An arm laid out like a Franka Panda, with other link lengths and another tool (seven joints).
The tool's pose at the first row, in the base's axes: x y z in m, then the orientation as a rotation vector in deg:
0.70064, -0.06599, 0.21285, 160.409, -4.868, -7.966
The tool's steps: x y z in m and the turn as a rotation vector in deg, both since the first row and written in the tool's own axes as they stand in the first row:
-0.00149, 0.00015, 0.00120, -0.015, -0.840, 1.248
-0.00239, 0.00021, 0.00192, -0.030, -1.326, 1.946
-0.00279, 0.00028, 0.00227, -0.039, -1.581, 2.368
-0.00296, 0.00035, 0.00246, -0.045, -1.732, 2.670
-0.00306, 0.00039, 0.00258, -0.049, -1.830, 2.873
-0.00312, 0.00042, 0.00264, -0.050, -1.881, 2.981
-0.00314, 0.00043, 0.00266, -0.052, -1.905, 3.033
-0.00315, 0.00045, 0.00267, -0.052, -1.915, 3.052
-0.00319, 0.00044, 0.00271, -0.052, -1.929, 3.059
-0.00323, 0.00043, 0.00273, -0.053, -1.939, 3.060
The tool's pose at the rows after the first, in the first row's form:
0.69903, -0.06641, 0.21190, 160.242, -6.812, -8.842
0.69805, -0.06664, 0.21132, 160.131, -7.902, -9.354
0.69762, -0.06679, 0.21105, 160.062, -8.551, -9.608
0.69742, -0.06690, 0.21091, 160.014, -9.008, -9.746
0.69731, -0.06697, 0.21082, 159.981, -9.315, -9.834
0.69724, -0.06702, 0.21078, 159.964, -9.477, -9.880
0.69722, -0.06703, 0.21077, 159.955, -9.555, -9.900
0.69721, -0.06705, 0.21076, 159.952, -9.584, -9.910
0.69716, -0.06705, 0.21073, 159.950, -9.598, -9.928
0.69712, -0.06705, 0.21071, 159.948, -9.601, -9.941

